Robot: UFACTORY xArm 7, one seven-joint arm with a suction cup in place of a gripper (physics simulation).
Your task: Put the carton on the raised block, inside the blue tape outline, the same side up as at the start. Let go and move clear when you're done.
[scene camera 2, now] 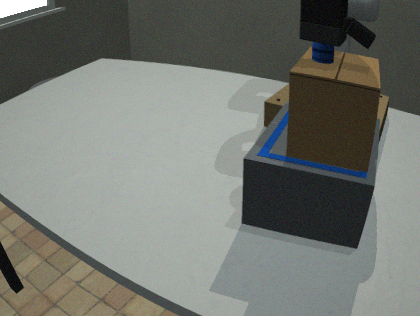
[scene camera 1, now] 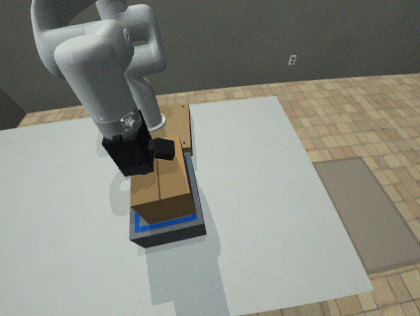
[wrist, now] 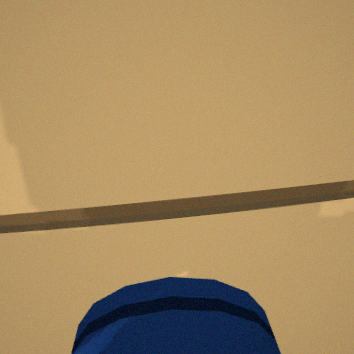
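Seen in the pictures: end effector, tool point: [scene camera 2: 322,67] [wrist: 173,289]; arm's base, origin of the base link: [scene camera 1: 152,122].
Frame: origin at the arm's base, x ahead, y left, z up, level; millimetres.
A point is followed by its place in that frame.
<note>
The brown carton [scene camera 1: 165,185] @[y 113, x 440, z 191 mm] [scene camera 2: 332,120] @[y 102, x 473, z 131 mm] [wrist: 175,100] is upright, its seamed face up, at the top of the dark grey raised block [scene camera 1: 172,239] @[y 80, x 505, z -25 mm] [scene camera 2: 305,200] @[y 83, x 505, z 12 mm]. Its lower front right corner is over or very close to the blue tape outline [scene camera 1: 165,225] @[y 81, x 488, z 61 mm] [scene camera 2: 277,135] @[y 2, x 424, z 61 mm]; a wider gap shows at the left. I cannot tell whether its underside touches the block. My blue suction cup [scene camera 2: 323,52] [wrist: 175,325] is pressed on the carton's top, to one side of the seam, and holds it. The cup is hidden in scene camera 1, behind the black housing [scene camera 1: 131,155] @[y 74, x 424, z 290 mm].
A wooden base plate [scene camera 1: 177,120] @[y 114, x 7, z -2 mm] [scene camera 2: 272,114] @[y -104, x 168, z -23 mm] lies behind the raised block, with the arm's base on it. The white table [scene camera 1: 260,200] @[y 384, x 411, z -59 mm] [scene camera 2: 150,140] @[y -324, x 349, z -59 mm] surrounds the block. A flat brown mat [scene camera 1: 370,215] lies on the floor at the right.
</note>
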